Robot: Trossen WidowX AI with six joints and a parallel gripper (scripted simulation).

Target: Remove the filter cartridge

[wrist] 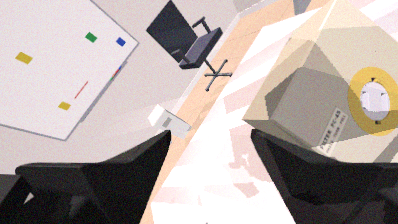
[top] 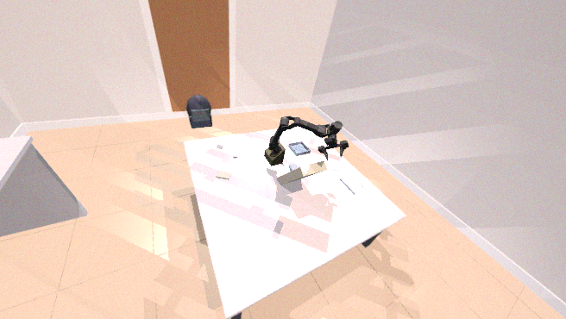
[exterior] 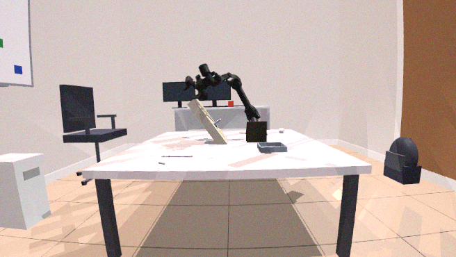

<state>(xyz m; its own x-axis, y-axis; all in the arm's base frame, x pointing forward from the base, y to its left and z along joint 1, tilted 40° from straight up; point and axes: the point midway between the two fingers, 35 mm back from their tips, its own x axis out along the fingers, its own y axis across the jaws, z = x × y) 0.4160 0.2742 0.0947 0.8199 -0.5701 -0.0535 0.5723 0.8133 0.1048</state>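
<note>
Right now my gripper tip is 13 cm to the left of the round filter cartridge, 12 cm above it and 8 cm past it. Round my gripper tip: grey tray: 52 cm behind, 33 cm below, 15 cm to the left; beige service panel: 19 cm below, 13 cm to the right, 12 cm behind.
</note>
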